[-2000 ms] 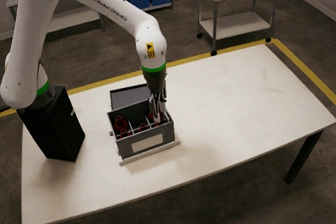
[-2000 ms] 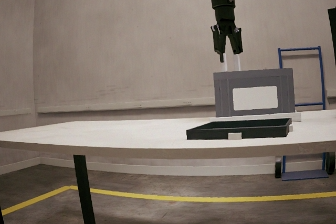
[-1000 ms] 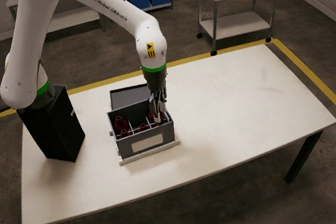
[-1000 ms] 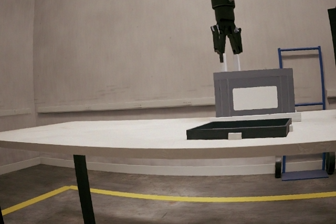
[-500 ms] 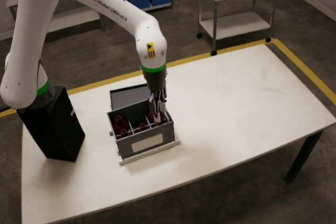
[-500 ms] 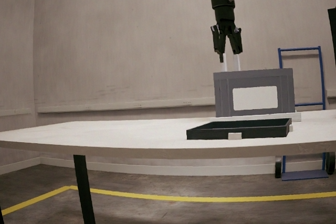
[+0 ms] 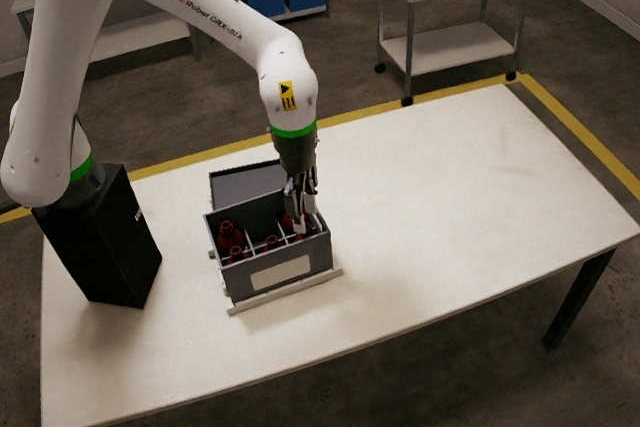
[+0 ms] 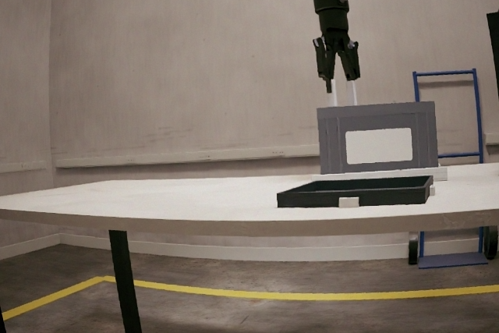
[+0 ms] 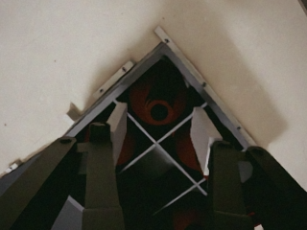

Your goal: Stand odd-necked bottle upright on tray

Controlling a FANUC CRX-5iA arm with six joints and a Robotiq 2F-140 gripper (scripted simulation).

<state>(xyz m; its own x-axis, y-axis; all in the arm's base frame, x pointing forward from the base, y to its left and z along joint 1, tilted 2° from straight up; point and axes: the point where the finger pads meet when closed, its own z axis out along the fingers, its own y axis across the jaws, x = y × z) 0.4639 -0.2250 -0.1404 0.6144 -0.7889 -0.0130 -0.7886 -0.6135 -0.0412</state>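
Now: hand 90 mm past the crate, 60 mm to the right of it and 130 mm above it. The rest, counted from my hand: dark tray: 20 mm behind, 340 mm to the left, 200 mm below; then bottle: 170 mm behind, 110 mm to the left, 130 mm below.
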